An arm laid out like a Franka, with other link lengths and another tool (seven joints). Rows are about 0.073 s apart.
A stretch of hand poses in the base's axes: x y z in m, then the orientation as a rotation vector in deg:
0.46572 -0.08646 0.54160 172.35 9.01 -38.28
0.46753 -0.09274 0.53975 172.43 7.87 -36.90
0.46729 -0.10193 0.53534 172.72 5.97 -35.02
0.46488 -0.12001 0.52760 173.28 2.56 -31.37
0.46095 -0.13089 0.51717 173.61 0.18 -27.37
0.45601 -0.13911 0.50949 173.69 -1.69 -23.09
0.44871 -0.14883 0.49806 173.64 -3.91 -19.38
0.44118 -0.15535 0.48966 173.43 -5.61 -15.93
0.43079 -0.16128 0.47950 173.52 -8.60 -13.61
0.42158 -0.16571 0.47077 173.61 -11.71 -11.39
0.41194 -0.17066 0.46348 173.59 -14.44 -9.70
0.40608 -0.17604 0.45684 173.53 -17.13 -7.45
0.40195 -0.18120 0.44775 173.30 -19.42 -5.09
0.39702 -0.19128 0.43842 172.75 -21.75 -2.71
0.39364 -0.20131 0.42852 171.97 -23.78 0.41
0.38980 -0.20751 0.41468 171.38 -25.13 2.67
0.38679 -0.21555 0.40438 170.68 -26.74 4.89
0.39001 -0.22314 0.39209 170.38 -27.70 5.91
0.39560 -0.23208 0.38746 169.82 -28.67 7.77
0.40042 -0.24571 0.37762 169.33 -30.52 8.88
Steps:
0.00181 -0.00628 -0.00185 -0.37 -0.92 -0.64
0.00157 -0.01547 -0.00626 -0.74 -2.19 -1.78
-0.00084 -0.03355 -0.01400 -1.30 -4.66 -3.85
-0.00477 -0.04443 -0.02443 -1.84 -7.33 -5.24
-0.00971 -0.05265 -0.03211 -2.47 -10.16 -6.26
-0.01701 -0.06237 -0.04354 -3.12 -12.62 -7.54
-0.02454 -0.06889 -0.05194 -3.75 -14.91 -8.48
-0.03493 -0.07482 -0.06210 -4.08 -16.49 -10.37
-0.04414 -0.07925 -0.07083 -4.35 -17.99 -12.37
-0.05378 -0.08420 -0.07812 -4.61 -19.14 -14.12
-0.05964 -0.08958 -0.08476 -4.85 -20.65 -15.84
-0.06377 -0.09474 -0.09385 -5.18 -22.23 -17.28
-0.06870 -0.10482 -0.10318 -5.78 -23.83 -18.72
-0.07208 -0.11485 -0.11308 -6.51 -25.93 -19.94
-0.07592 -0.12105 -0.12692 -7.02 -27.45 -20.75
-0.07893 -0.12909 -0.13722 -7.61 -28.96 -21.73
-0.07571 -0.13668 -0.14951 -7.83 -29.66 -22.34
-0.07012 -0.14562 -0.15414 -8.25 -30.93 -22.93
-0.06530 -0.15925 -0.16398 -8.62 -31.69 -24.13

